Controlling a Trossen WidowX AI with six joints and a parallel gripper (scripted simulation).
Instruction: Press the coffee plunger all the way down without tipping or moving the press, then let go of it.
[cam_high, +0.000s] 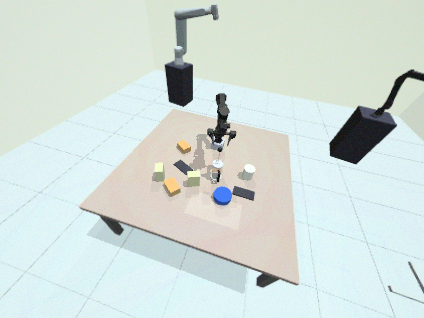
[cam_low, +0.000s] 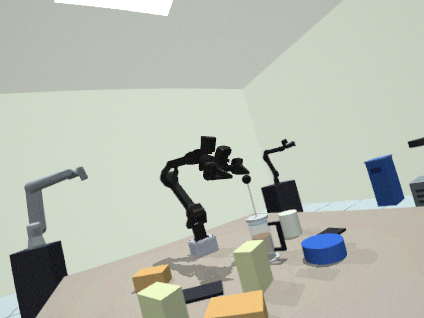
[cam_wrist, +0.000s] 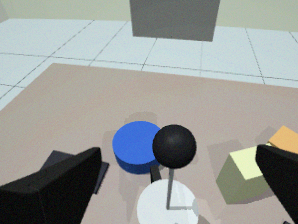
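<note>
My gripper tip is now 160 mm above the glass coffee press, 30 mm short of it and 20 mm to the right of it. The rest, counted from my gripper tip: white cup: 250 mm below, 220 mm to the left, 100 mm behind; blue disc: 270 mm below, 160 mm ahead, 120 mm to the left.
</note>
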